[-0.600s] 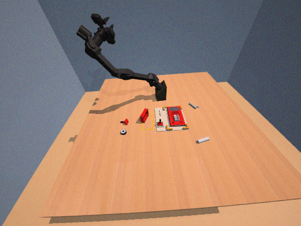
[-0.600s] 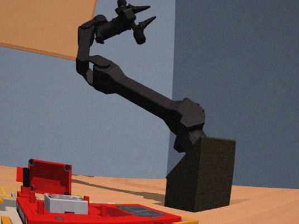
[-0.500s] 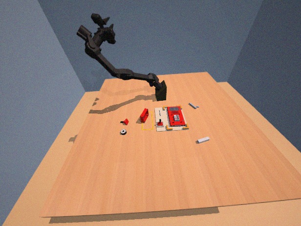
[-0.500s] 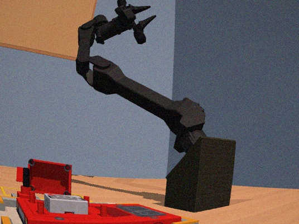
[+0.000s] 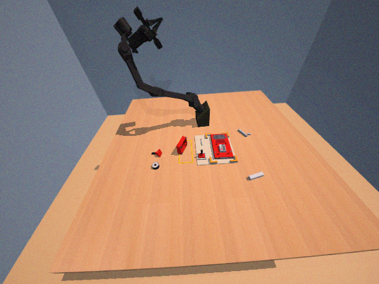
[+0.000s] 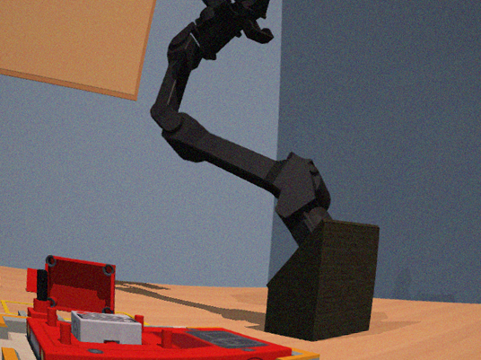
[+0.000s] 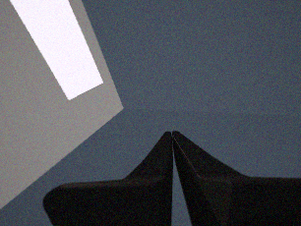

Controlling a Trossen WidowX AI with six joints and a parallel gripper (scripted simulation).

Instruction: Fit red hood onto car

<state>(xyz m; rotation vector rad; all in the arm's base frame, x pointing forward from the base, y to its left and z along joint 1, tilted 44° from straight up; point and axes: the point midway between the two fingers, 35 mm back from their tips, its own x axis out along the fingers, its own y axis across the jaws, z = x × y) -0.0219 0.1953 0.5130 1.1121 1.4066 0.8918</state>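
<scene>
Now: the red hood 320 mm ahead of my gripper tip and 590 mm below it. Round my gripper tip: black wheel (420 mm ahead, 170 mm to the right, 610 mm below); white jig plate (360 mm ahead, 210 mm to the left, 610 mm below); grey engine block (400 mm ahead, 240 mm to the left, 600 mm below).
</scene>
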